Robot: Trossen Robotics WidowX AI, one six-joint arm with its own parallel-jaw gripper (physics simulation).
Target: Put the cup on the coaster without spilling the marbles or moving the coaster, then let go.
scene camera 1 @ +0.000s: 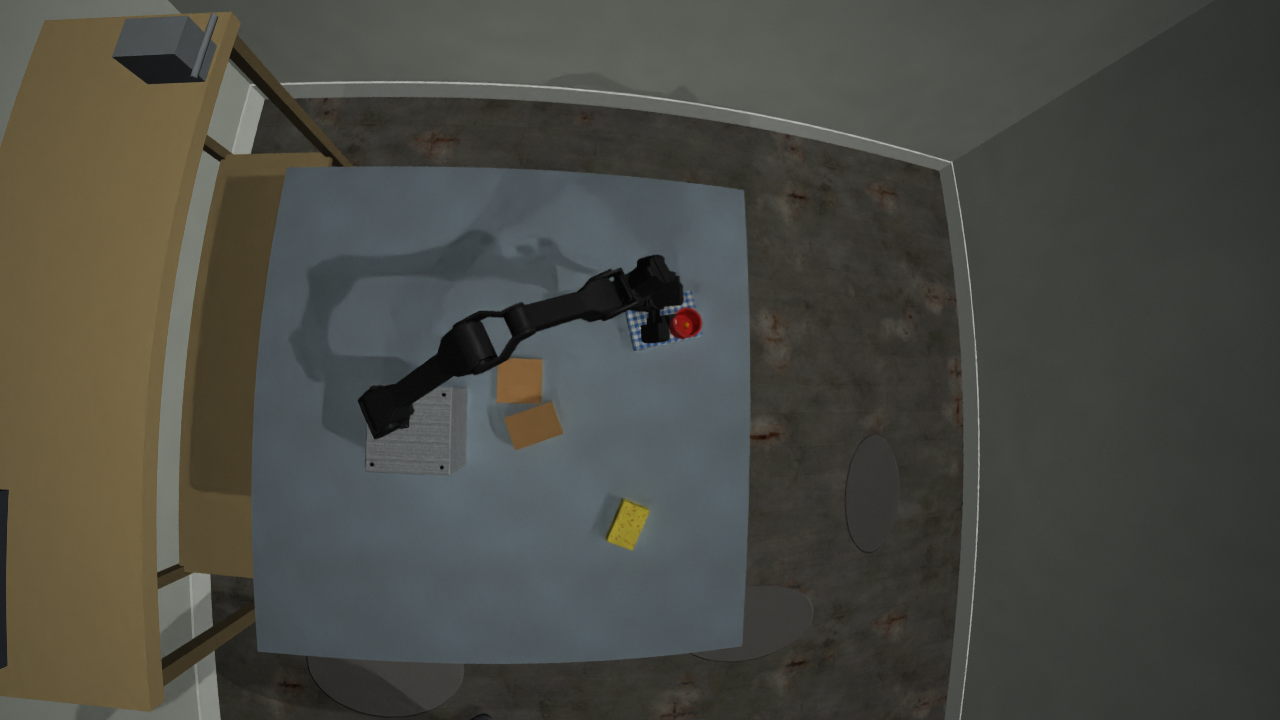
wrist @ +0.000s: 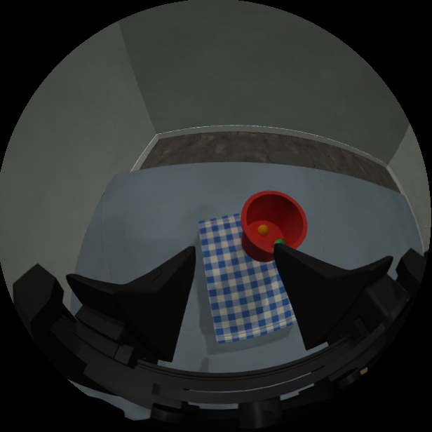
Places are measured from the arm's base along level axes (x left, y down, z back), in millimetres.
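Pixels of known places: arm's base, link origin: (scene camera 1: 394, 413).
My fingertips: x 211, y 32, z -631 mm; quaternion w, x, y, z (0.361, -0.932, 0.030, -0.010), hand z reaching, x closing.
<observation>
Ahead of a thing's pixels: the offset from my fingertips to its top centre. "pt": to the spot under its first point. Level surfaces: height alone.
The red cup @[dy +66, dx -43, dz -46 mm] (scene camera 1: 685, 323) (wrist: 250, 242) is upright at the far right corner of the blue-and-white checked coaster @[pt dy +89, dx -62, dz +79 mm] (scene camera 1: 636, 336) (wrist: 245, 300). How its base sits near the edge is partly hidden. An orange marble (wrist: 263, 230) and a green marble (wrist: 279, 242) lie inside the cup. My gripper (scene camera 1: 660, 309) (wrist: 235, 250) is open, with nothing between its fingers. It is over the coaster, on the near side of the cup. In the wrist view its right fingertip overlaps the cup's near rim and partly hides the green marble; whether it touches the cup I cannot tell.
Two orange squares @[dy +102, dx -152, dz +371 mm] (scene camera 1: 520, 380) @[dy +71, dx -261, dz +342 mm] (scene camera 1: 534, 425) lie near the arm's grey base plate (scene camera 1: 411, 438). A yellow sponge @[dy +84, dx -526, dz +136 mm] (scene camera 1: 628, 523) lies on the blue table @[dy +114 mm] (scene camera 1: 402, 573), well apart from the cup. The table's far edge is a short way beyond the cup.
</observation>
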